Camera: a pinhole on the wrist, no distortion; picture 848 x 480 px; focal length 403.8 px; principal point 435.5 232.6 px. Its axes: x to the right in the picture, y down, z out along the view. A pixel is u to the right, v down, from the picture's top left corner.
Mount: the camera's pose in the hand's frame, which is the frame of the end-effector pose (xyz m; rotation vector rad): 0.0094 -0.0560 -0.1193 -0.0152 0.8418 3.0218
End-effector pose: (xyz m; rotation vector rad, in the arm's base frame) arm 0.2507 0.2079 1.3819 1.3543 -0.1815 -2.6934
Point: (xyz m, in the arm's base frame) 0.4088 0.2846 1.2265
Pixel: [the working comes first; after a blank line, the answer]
In the camera's frame: -0.0064 -0.0188 -0.1007

behind the camera
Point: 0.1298 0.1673 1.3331
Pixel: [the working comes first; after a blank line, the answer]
In the camera's frame: -0.1091 0.0253 0.2001

215 284
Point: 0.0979 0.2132 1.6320
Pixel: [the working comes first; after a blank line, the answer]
In the camera's frame: 0.1133 0.1319 0.3780

557 373
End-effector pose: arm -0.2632 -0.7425 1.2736 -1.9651 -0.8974 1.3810
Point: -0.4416 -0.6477 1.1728
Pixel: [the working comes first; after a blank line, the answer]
In the camera's frame: -0.0827 0.1343 0.2991

324 414
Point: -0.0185 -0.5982 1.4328
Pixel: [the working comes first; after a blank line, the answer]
In the camera's frame: -0.0716 0.0116 -0.1846

behind the camera
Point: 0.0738 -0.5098 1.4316
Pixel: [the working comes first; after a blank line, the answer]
In the camera's frame: -0.1633 -0.0010 -0.2726

behind the camera
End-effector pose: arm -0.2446 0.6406 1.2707 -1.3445 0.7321 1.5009
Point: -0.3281 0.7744 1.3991
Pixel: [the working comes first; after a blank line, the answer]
In the camera's frame: 0.1010 0.1007 0.2899

576 373
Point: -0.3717 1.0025 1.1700
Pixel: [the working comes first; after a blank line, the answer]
In the camera's frame: -0.1777 0.1933 0.4319

269 413
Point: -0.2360 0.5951 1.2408
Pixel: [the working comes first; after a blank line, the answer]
In the camera's frame: -0.0088 -0.0238 0.0947

398 131
